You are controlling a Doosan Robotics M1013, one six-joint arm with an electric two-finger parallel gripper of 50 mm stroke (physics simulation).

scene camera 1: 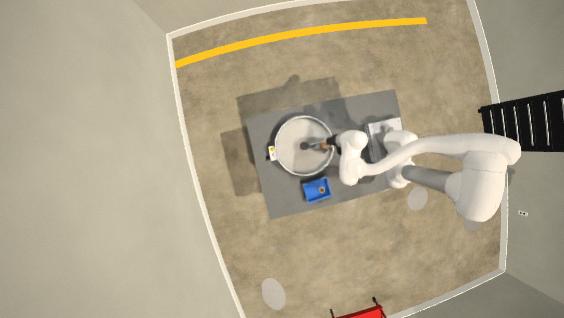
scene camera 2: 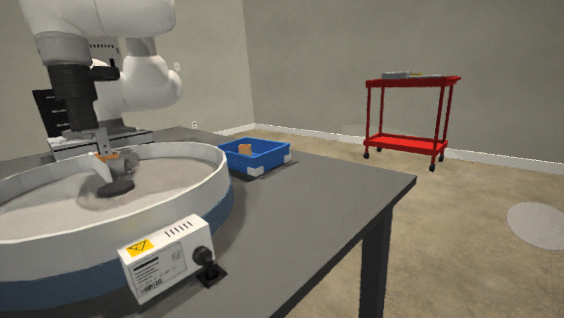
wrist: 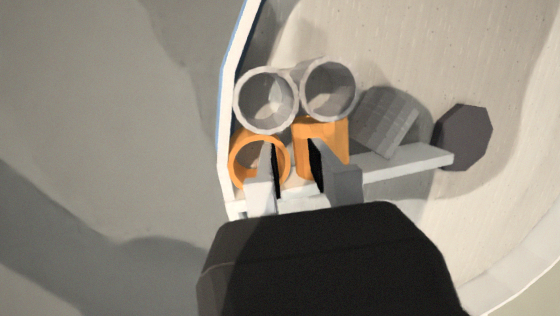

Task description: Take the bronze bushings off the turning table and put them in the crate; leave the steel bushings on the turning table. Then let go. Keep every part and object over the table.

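Places are measured from the arm's base along level axes (x back, y left, z down), in centimetres.
Where they show: gripper, fingertip midpoint: [scene camera 1: 327, 144] [scene camera 2: 105, 155] [wrist: 292, 157]; arm's base at its link origin: [scene camera 1: 387, 141].
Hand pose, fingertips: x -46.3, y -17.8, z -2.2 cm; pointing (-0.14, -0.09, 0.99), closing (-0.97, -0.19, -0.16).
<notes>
Each offset is from my fingertips to the top centre of the thing. "spot": to the spot under its first point.
Two bronze bushings lie on the turning table {dy -5.4, dx -15.5, dz +2.5 cm} [scene camera 1: 292, 131] [scene camera 2: 175, 172] [wrist: 400, 40] in the wrist view: a ring-shaped bushing [wrist: 235, 157] with its opening up by the rim, and one on its side {spot: dy +0.1, dx -3.1, dz -0.3 cm} [wrist: 338, 140]. Beside them are a steel bushing [wrist: 238, 104] by the rim, a second steel bushing {dy +3.3, dx -3.3, dz -0.4 cm} [wrist: 353, 92] and a tilted steel bushing {dy -0.6, dx -7.0, dz -0.4 cm} [wrist: 384, 122]. Another bronze bushing {dy +30.5, dx -16.2, dz +4.3 cm} [scene camera 1: 321, 190] [scene camera 2: 244, 149] is in the blue crate {dy +29.0, dx -19.5, dz +3.6 cm} [scene camera 1: 309, 193] [scene camera 2: 274, 155]. My gripper [wrist: 292, 157] is partly open and empty, above the bronze pair; its fingertips overlap both in view. Exact height is unclear.
A pale bar {spot: dy -4.3, dx -7.6, dz +1.0 cm} [scene camera 2: 101, 170] [wrist: 405, 162] runs from the rim to the dark hub {dy -5.4, dx -15.5, dz +2.5 cm} [scene camera 1: 304, 146] [scene camera 2: 116, 188] [wrist: 465, 137], close beside the bushings. The raised rim surrounds the disc. A white control box {spot: dy -10.5, dx -38.2, dz +2.8 cm} [scene camera 1: 272, 152] [scene camera 2: 167, 257] is on its side. A red cart [scene camera 2: 410, 144] stands beyond the table.
</notes>
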